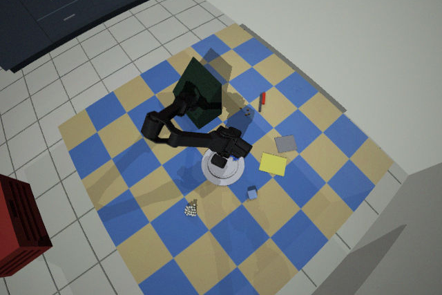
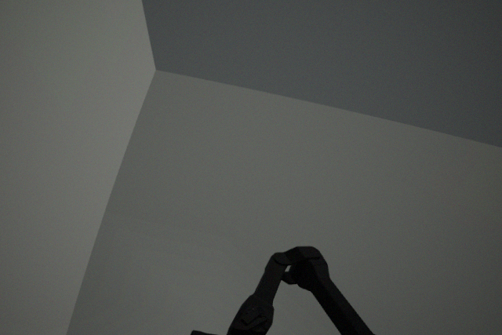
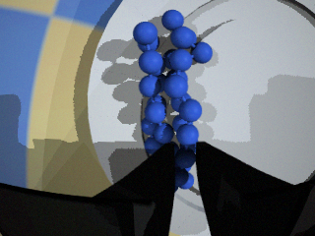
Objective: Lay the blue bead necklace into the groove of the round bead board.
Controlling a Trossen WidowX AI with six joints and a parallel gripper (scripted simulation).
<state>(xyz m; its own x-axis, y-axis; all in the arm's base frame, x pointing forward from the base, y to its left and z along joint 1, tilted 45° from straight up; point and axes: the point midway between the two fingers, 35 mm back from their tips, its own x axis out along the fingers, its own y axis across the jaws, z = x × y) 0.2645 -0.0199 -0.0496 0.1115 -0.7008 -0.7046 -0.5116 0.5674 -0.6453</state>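
My gripper tip is 30 mm short of the round white bead board, 40 mm to the left of it and 10 mm above it. Round my gripper tip: small blue cube (220 mm ahead, 10 mm below); grey square (110 mm ahead, 280 mm to the left, 20 mm below); yellow pad (160 mm ahead, 160 mm to the left, 20 mm below).
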